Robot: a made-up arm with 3 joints.
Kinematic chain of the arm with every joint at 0, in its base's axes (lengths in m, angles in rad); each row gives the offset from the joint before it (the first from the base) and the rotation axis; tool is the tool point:
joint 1: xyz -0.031 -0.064 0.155 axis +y
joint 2: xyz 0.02 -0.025 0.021 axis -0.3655 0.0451 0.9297
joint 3: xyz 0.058 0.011 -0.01 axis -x
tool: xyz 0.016 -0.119 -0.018
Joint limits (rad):
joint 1: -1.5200..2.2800
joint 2: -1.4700..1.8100
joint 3: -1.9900..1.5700
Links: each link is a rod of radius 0.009 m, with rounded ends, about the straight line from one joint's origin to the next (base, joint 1, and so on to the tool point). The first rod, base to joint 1, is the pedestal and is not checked.
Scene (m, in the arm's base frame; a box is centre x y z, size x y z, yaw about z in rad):
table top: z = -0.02
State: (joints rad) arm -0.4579 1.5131 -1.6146
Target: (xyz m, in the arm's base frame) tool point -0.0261 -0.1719 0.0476
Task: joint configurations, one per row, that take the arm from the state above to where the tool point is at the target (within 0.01 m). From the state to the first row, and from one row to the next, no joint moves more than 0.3 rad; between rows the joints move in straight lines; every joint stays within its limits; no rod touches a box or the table.
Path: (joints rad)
1: -0.2992 1.2461 -1.4727
2: -0.1404 0.9792 -1.3308
3: 0.0183 0.7122 -1.1889
4: 0.1771 0.4453 -1.0471
5: 0.3358 0.1783 -0.9052
6: 0.4946 -0.0887 -0.7633
7: 0.6533 -0.3556 -0.6214

